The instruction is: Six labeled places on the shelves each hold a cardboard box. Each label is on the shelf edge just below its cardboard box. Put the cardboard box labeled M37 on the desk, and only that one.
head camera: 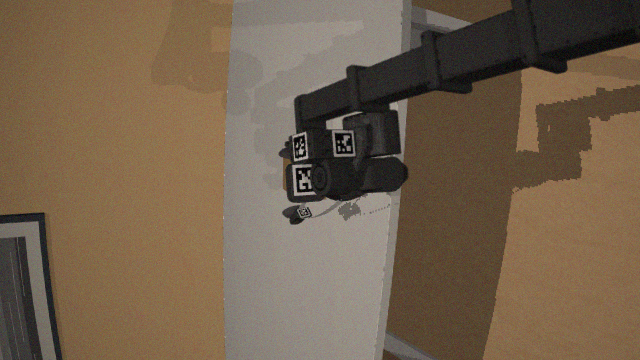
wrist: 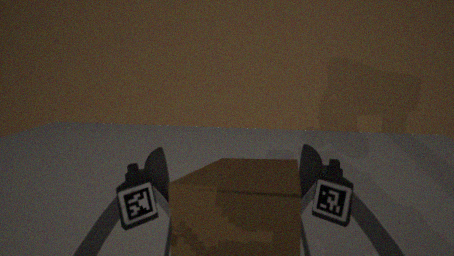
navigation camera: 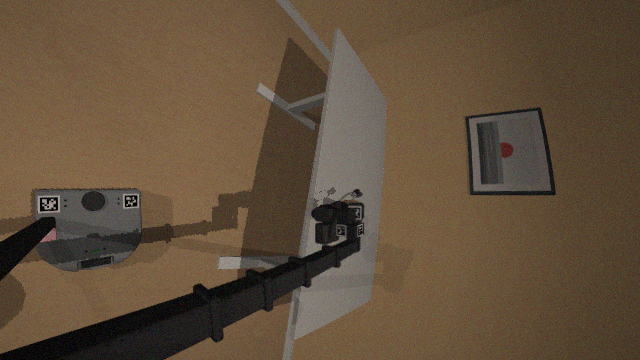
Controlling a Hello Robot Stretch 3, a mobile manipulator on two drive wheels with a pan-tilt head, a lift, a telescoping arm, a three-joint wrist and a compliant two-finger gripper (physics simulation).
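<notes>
A brown cardboard box [wrist: 235, 220] is between the two fingertips in the wrist view; a sliver of it [head camera: 285, 174] shows beside the gripper in the head view. No label shows on it. My gripper [head camera: 288, 182] [navigation camera: 359, 211] [wrist: 233, 165] is shut on the box, one fingertip at each side. It is over the white desk [head camera: 300, 300] [navigation camera: 350, 125] [wrist: 75, 165], nearer the desk's right end in the wrist view than cannot be judged exactly. The box's underside is hidden, so whether it touches the desk top cannot be told. The shelves and their labels do not show.
The wall stands behind the desk's far edge, with a framed picture [head camera: 15, 295] [navigation camera: 512, 152] on it. My telescoping arm [head camera: 390, 80] [navigation camera: 240, 295] reaches across the desk's near edge. My wheeled base [navigation camera: 90, 225] is on the floor, apart from the desk. Desk legs show below the top.
</notes>
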